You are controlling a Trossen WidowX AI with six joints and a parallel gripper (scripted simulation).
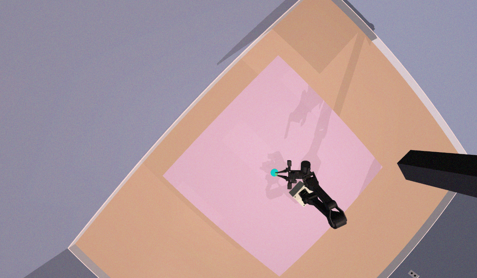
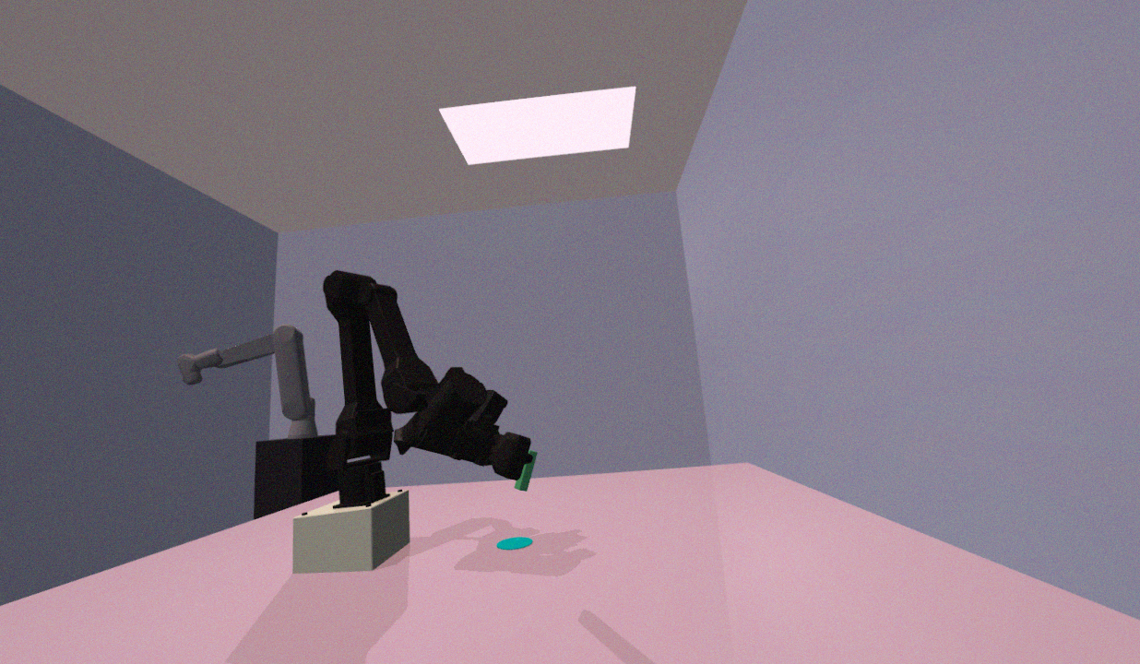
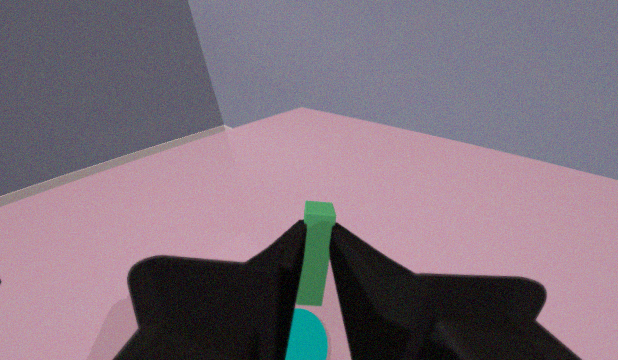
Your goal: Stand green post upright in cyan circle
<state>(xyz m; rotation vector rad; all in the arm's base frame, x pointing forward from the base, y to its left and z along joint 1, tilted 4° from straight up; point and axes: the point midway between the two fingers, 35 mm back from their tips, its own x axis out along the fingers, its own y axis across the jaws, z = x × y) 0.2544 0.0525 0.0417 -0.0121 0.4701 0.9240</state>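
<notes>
My gripper tip is 140 mm above the cyan circle and 30 mm past it. The rest, counted from my gripper tip: green post: 20 mm below, 10 mm behind.
</notes>
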